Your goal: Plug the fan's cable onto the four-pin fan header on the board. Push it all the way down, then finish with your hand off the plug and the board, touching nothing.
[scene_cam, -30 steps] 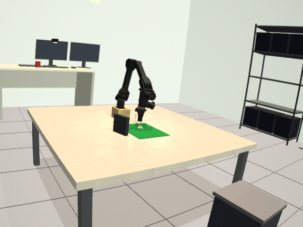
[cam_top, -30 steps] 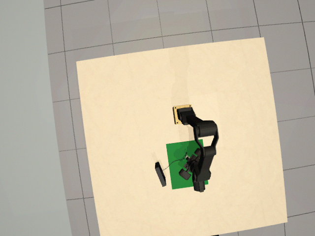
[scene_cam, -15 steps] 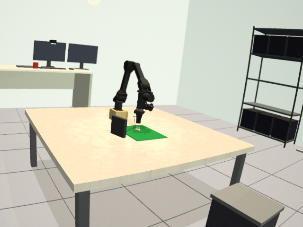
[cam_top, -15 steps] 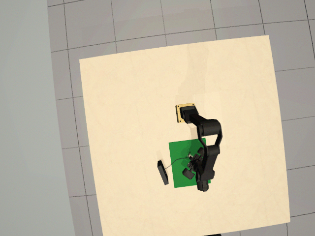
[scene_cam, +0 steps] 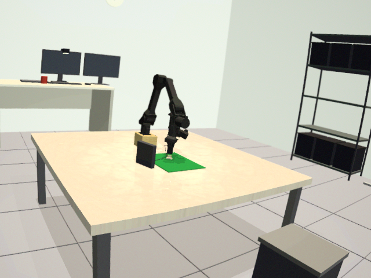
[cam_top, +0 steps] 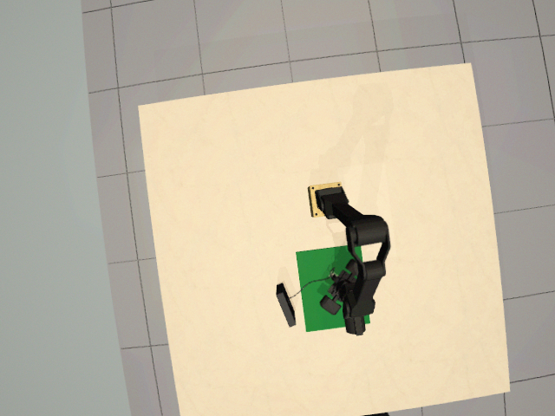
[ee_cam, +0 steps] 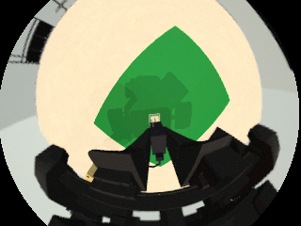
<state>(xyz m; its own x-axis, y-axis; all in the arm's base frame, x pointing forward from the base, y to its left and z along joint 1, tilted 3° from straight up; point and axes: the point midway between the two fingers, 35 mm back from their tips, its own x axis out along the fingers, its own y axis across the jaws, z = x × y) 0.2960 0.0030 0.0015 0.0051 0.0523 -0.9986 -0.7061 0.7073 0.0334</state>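
My gripper tip is 50 mm above the four-pin header. From my gripper tip the other things lie so: green board (40 mm ahead, 20 mm to the right, 60 mm below); dark plug (10 mm behind, 10 mm to the right, 10 mm above); black fan (50 mm ahead, 190 mm to the right, 10 mm above).
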